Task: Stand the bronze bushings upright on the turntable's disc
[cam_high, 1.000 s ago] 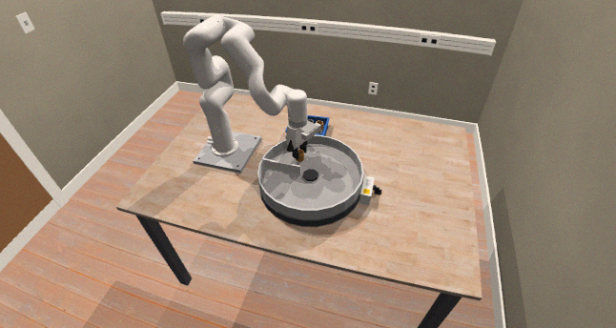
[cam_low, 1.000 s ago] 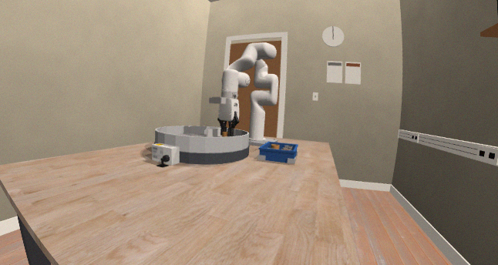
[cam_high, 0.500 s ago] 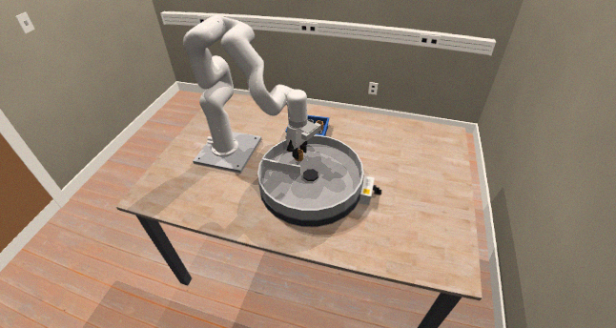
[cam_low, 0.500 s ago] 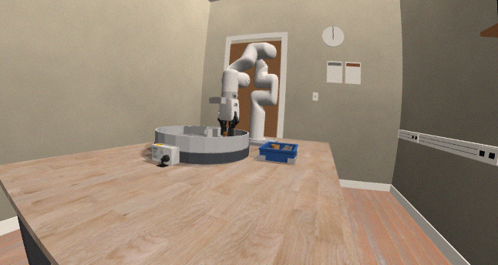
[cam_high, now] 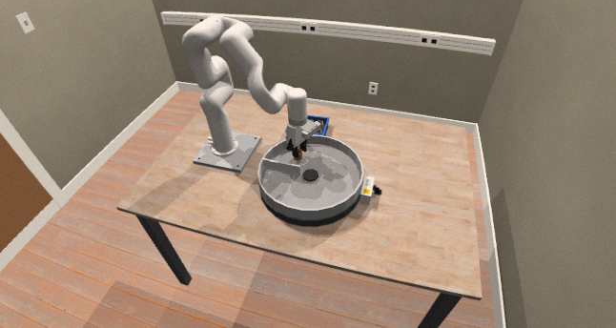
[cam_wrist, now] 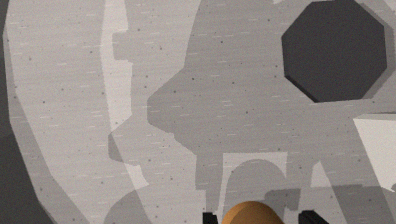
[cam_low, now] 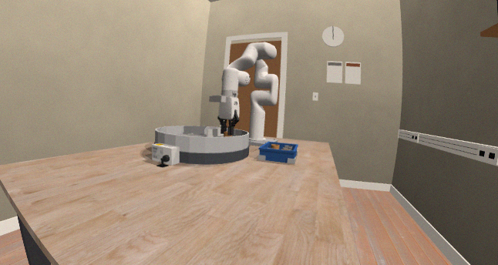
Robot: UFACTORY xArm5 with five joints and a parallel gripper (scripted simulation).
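My hand is 4 cm past the blue crate, 25 cm to the right of it and 8 cm above it. Round my hand: grey turntable disc 8 cm ahead, 9 cm to the right, 5 cm below.
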